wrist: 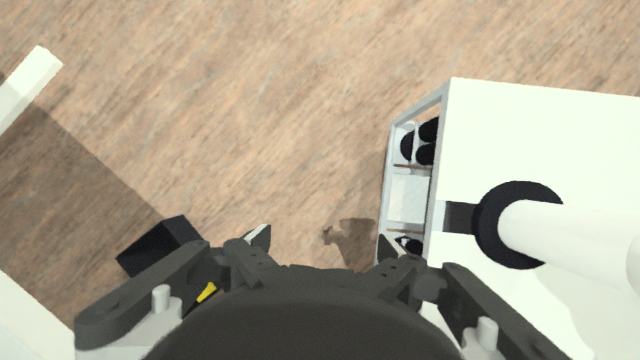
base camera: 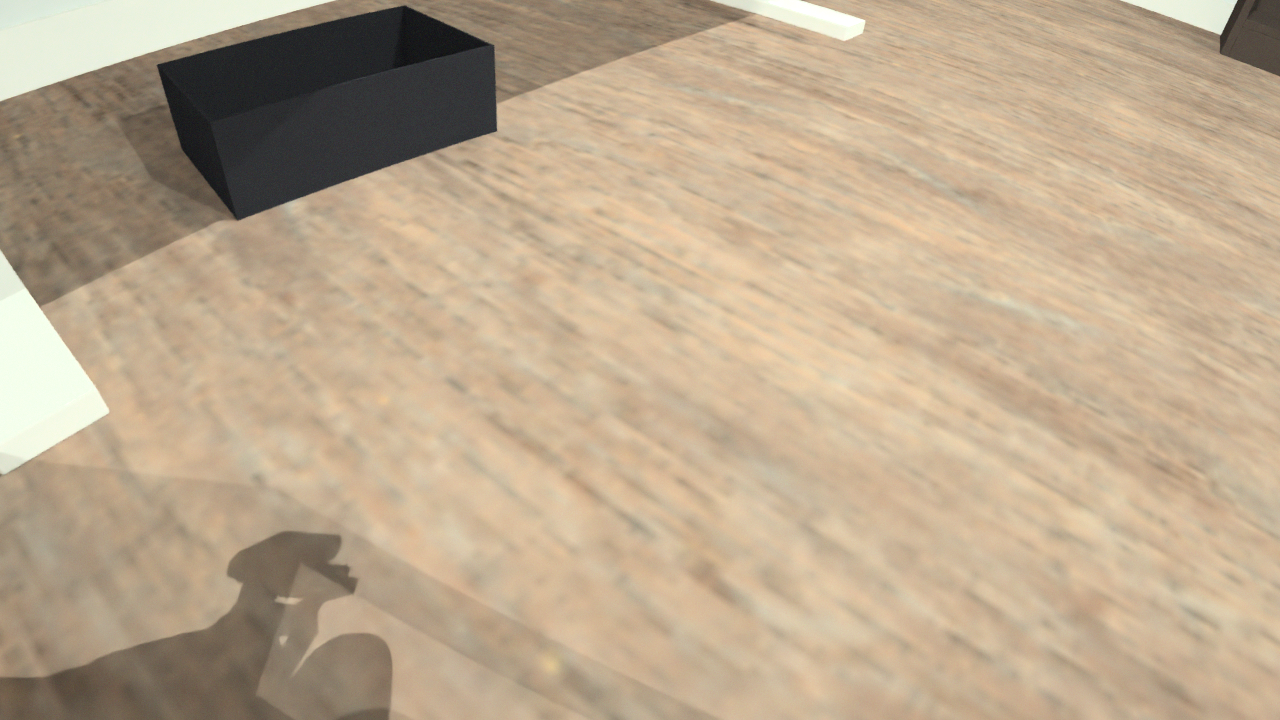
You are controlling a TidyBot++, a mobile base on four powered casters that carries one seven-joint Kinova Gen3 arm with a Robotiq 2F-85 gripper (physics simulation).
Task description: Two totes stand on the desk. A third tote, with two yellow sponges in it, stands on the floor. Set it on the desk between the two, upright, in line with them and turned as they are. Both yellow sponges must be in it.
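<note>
The black floor tote (base camera: 358,118) (wrist: 146,250) stands upright on the floor. In the base camera view it is at the upper left, and its inner floor is hidden by the near wall. In the wrist view it is at the lower left, largely covered by the gripper. A bit of one yellow sponge (wrist: 206,292) shows there through the finger linkage; the other sponge cannot be seen. My gripper (wrist: 323,240) is open and empty, high above the floor, to the right of the tote in the wrist view. The two desk totes do not show.
A white bar (base camera: 810,16) (wrist: 31,82) lies on the floor. A white slab (base camera: 44,385) is at the left edge. My white base (wrist: 525,135), with the arm's lower part (wrist: 565,227), fills the wrist view's right. A dark brown piece (base camera: 1257,40) stands at the top right.
</note>
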